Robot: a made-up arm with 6 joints. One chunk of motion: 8 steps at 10 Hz.
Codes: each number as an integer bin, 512 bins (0 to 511) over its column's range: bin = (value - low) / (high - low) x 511, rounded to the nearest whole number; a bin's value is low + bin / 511 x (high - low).
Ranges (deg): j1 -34..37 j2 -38..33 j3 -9..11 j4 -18..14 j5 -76..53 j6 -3..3
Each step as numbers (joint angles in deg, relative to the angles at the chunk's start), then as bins.
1 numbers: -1.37 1.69 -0.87 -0.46 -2.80 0.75
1 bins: 235 286 208 280 290 319
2 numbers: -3.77 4.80 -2.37 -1.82 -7.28 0.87
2 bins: 218 308 169 258 272 330
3 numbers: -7.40 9.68 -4.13 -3.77 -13.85 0.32
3 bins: 191 343 124 227 246 283
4 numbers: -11.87 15.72 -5.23 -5.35 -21.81 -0.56
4 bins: 159 387 96 202 215 208
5 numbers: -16.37 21.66 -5.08 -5.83 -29.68 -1.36
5 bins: 127 429 100 194 183 140
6 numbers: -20.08 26.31 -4.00 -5.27 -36.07 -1.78
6 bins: 100 463 128 203 158 104
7 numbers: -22.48 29.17 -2.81 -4.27 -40.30 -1.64
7 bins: 83 483 158 219 141 116
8 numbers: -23.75 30.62 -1.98 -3.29 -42.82 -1.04
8 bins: 74 494 179 235 131 167
